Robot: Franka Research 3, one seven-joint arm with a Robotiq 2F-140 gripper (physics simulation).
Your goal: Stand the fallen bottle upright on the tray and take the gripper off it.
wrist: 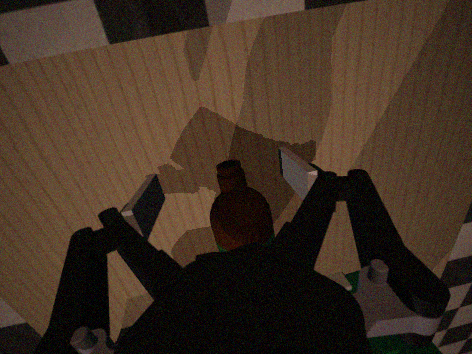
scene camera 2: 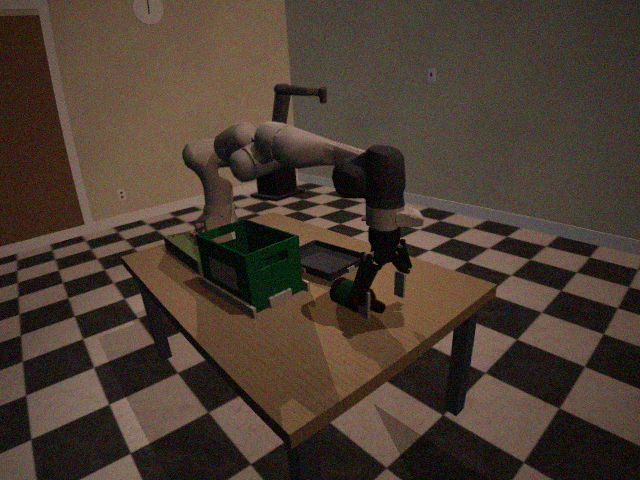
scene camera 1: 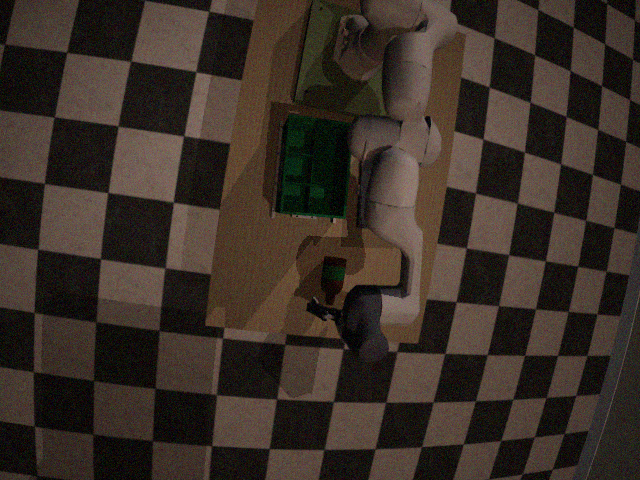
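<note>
The brown bottle with a green label (scene camera 1: 333,273) (scene camera 2: 343,292) (wrist: 241,217) lies on its side on the table, off the tray. Its neck points to the table's near edge in the first scene view. The dark shallow tray (scene camera 2: 321,274) lies behind the bottle in the second scene view; in the first scene view the arm hides most of it. My gripper (scene camera 1: 325,311) (scene camera 2: 382,295) (wrist: 220,173) is open and low over the bottle's neck end. One finger stands on each side of the neck, with gaps visible in the wrist view. The gripper body hides the bottle's base there.
A green crate (scene camera 1: 310,213) (scene camera 2: 273,274) stands on the wooden table (scene camera 1: 248,273) (scene camera 2: 268,356), left of the tray in the second scene view, with pale strips at its foot. A green sloped board (scene camera 1: 312,77) (scene camera 2: 181,246) lies beyond it. The table's edge is close to the gripper.
</note>
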